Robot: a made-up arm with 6 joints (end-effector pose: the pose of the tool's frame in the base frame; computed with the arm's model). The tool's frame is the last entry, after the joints. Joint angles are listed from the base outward.
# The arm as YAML. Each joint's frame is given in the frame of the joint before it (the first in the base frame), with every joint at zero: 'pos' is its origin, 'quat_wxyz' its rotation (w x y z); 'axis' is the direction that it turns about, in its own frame. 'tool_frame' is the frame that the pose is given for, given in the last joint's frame.
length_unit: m
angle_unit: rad
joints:
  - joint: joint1
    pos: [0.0, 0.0, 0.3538]
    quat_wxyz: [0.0, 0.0, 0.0, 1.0]
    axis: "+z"
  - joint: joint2
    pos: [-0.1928, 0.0, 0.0]
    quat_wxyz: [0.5, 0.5, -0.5, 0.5]
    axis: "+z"
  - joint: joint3
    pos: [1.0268, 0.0, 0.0]
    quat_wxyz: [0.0, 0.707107, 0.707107, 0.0]
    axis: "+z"
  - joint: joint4
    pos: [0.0, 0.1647, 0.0]
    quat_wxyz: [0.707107, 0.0, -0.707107, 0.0]
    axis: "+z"
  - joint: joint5
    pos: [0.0, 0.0, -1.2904]
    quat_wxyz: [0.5, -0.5, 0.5, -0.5]
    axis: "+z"
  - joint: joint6
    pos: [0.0, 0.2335, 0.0]
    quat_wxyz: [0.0, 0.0, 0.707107, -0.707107]
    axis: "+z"
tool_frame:
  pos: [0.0, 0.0, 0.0]
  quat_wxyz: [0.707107, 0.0, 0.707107, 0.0]
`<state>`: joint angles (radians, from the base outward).
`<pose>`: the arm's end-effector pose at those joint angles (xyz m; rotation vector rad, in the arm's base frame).
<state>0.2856 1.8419 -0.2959 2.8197 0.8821 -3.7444</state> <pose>0.3715 0.1685 -1.1314 0.0309 2.7744 -1.1287</pose>
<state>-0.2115 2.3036 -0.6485 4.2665 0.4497 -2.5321</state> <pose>-0.5032 0.0144 -0.7345 0.1731 -1.9722 -2.2385</pose>
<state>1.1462 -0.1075 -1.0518 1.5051 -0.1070 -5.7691</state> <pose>0.4789 0.9988 0.2369 -2.2453 -0.4971 1.5486</pose>
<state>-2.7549 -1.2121 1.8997 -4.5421 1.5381 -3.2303</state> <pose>2.0037 0.5676 0.6278 -1.3738 0.7192 -1.0557</pose>
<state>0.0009 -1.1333 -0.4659 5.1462 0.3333 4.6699</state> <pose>0.3278 -0.0690 1.8787 2.6213 -0.6244 1.0292</pose>
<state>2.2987 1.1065 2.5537 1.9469 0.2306 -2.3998</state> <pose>-0.8048 0.8285 2.3376 1.7084 -0.4306 2.3177</pose>
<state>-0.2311 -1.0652 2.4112 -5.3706 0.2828 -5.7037</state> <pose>-2.0020 0.5240 0.1602 -0.0218 1.8262 1.6510</pose>
